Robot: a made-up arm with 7 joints. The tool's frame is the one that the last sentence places.
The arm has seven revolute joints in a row. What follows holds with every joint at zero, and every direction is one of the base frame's. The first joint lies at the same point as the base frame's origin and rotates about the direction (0, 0.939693, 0.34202). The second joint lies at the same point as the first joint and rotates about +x. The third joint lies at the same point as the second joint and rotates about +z. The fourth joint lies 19.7 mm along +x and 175.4 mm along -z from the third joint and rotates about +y. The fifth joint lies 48.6 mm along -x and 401.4 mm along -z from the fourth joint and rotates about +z. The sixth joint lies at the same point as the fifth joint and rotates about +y. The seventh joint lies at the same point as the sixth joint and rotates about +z. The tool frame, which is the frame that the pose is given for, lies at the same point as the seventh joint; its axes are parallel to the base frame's.
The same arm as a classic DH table. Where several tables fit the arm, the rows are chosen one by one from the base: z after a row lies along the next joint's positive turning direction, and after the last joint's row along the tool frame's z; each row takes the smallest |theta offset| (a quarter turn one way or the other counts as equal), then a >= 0, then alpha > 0; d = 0 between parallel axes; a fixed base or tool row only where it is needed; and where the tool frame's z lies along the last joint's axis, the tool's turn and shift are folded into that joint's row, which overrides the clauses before.
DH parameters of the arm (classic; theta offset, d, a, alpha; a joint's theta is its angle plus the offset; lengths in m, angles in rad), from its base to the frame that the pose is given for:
base (fixed): 0 0 0 -1.2218
joint 1: 1.5708 0 0 1.5708
joint 2: 1.2218 0 0 -1.5708
joint 3: -1.5708 -0.1754 0.0197 -1.5708
joint 4: 0 0 -0.0486 1.5708
joint 5: 0 -0.4014 0 -1.5708
joint 6: 0 0 0 1.5708
joint 7: 0 0 0 0

